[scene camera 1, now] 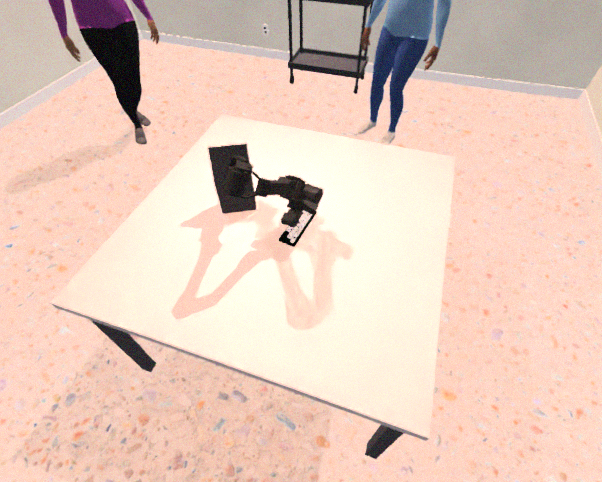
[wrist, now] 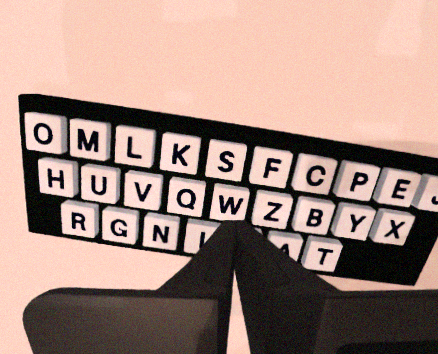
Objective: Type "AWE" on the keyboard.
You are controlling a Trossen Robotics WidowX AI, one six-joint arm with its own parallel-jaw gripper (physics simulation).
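Places are measured from the arm's base along level axes (x ahead, y left, z up), in millimetres.
Pixels of known places: gripper, fingertip midpoint: [wrist: 233,229].
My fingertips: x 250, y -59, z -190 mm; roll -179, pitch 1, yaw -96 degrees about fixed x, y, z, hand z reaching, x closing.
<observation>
Behind a point stands the place of what it marks.
A black keyboard [scene camera 1: 287,239] {x 231, y -150, z -207 mm} [wrist: 395,272] {x 207, y -144, z -207 mm} with white letter keys lies on the table, tilted across the wrist view. My gripper [wrist: 233,229] {x 250, y -59, z -190 mm} is shut and empty, its tips together at the lower edge of the W key [wrist: 230,204] {x 256, y -58, z -202 mm} in the middle row. Whether the tips touch that key cannot be told. The A key [wrist: 289,246] {x 232, y -85, z -202 mm} in the bottom row is partly hidden by the right finger. The E key [wrist: 398,189] {x 257, y -135, z -202 mm} shows in the top row at the right, between P and J. The key left of A is hidden behind the fingers, and the I key is partly covered.
The arm's dark base plate [scene camera 1: 237,203] {x -15, y -37, z -167 mm} lies on the white table [scene camera 1: 381,301] {x 620, y -342, z -218 mm}, left of the keyboard in the scene view. Behind the table are a black shelf cart [scene camera 1: 326,69], a person in blue [scene camera 1: 396,65] and a person in purple and black [scene camera 1: 118,55].
</observation>
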